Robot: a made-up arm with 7 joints.
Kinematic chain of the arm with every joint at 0, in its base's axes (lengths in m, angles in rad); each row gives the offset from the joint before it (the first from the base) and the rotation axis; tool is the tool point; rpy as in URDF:
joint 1: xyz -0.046 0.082 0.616 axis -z
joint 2: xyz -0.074 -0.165 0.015 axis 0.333 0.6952 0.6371
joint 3: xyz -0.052 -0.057 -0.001 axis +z
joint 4: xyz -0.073 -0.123 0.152 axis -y
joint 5: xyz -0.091 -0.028 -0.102 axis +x
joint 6: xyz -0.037 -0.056 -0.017 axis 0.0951 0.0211 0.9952
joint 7: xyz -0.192 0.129 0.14 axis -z
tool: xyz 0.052 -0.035 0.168 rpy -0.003 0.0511 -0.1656
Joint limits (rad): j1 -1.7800..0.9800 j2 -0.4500..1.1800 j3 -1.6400..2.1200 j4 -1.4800..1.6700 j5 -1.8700..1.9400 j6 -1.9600..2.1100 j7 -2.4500..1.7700
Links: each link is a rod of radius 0.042 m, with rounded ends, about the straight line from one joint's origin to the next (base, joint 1, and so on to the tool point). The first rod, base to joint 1, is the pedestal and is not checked.
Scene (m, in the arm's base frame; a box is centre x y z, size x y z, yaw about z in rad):
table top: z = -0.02
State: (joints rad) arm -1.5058 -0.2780 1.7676 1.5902 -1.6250 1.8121 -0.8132
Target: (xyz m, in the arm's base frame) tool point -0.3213 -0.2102 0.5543
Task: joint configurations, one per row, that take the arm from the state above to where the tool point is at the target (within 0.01 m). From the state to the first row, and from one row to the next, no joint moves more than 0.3 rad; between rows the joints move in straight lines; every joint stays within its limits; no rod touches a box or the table.
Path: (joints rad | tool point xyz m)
1: -1.2105 -0.3210 1.6376 1.6102 -1.6862 1.8683 -0.7888 | 0.1822 -0.3393 0.5700
2: -0.9152 -0.3640 1.5075 1.6301 -1.7475 1.9244 -0.7644 | -0.0095 -0.3757 0.5641
3: -0.6199 -0.4070 1.3775 1.6500 -1.8088 1.9806 -0.7400 | -0.1894 -0.3267 0.5584
4: -0.3246 -0.4500 1.2474 1.6700 -1.8700 2.0368 -0.7156 | -0.3213 -0.2102 0.5543

